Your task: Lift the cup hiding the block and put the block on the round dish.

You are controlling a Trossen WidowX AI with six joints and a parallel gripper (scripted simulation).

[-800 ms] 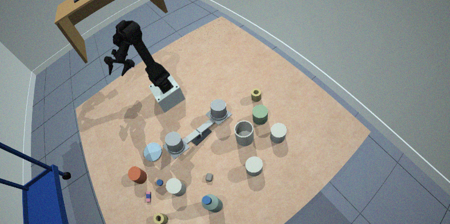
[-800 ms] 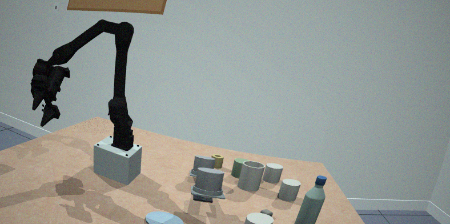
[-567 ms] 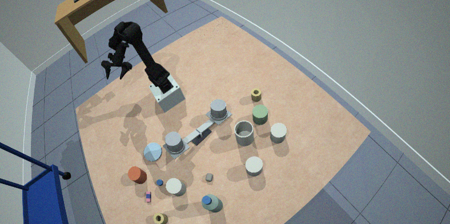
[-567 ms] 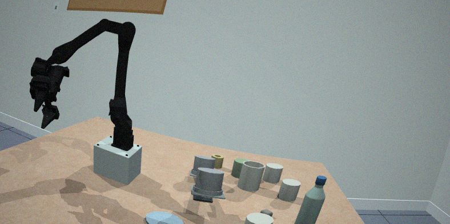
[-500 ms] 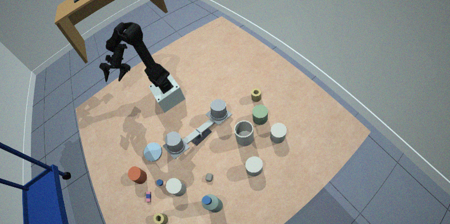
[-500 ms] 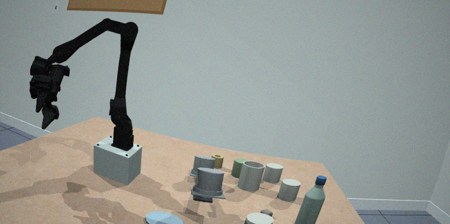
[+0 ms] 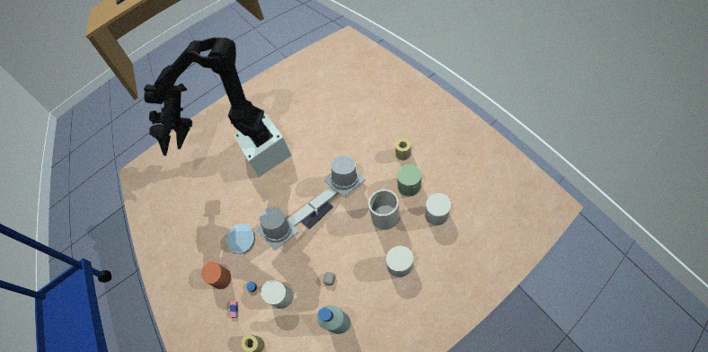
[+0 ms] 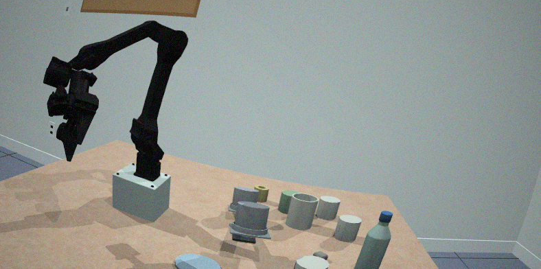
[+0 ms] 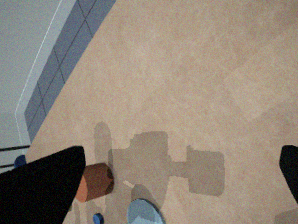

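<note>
Right now my gripper tip is 42 cm to the right of the teal block, 35 cm short of it and 16 cm above it. Also, from my gripper tip: balance beam 37 cm ahead, 29 cm to the left, 16 cm below; light blue round dish 30 cm ahead, 19 cm below, 4 cm to the left; orange cylinder 39 cm ahead, 16 cm below, 9 cm to the right.
</note>
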